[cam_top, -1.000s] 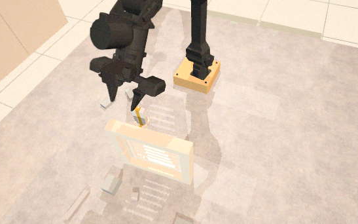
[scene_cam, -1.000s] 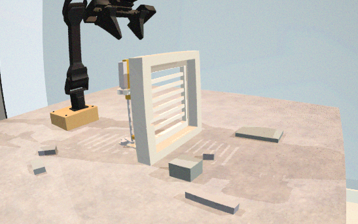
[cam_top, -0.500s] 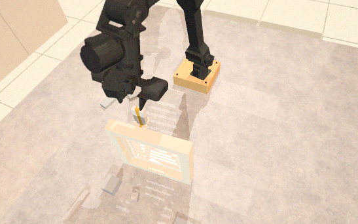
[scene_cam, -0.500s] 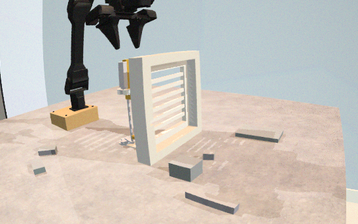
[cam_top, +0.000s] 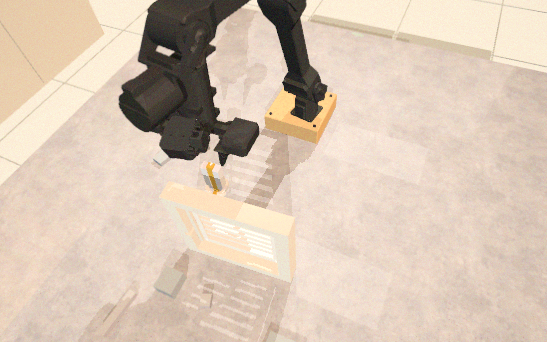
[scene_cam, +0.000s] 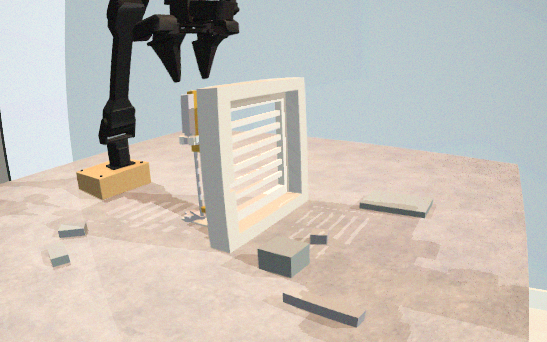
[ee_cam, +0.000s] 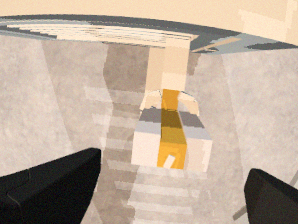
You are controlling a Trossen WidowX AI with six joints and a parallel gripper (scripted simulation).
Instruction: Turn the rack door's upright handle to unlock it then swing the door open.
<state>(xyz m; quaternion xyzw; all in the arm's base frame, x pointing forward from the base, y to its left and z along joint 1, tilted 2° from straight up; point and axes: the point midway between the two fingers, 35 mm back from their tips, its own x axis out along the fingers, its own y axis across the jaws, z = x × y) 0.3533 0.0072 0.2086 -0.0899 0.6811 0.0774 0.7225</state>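
My gripper tip is 9 cm above the upright handle and 1 cm past it. The rest, counted from my gripper tip: flat slab (27 cm to the left, 22 cm below, 20 cm ahead); long bar (28 cm ahead, 22 cm below, 5 cm to the right).
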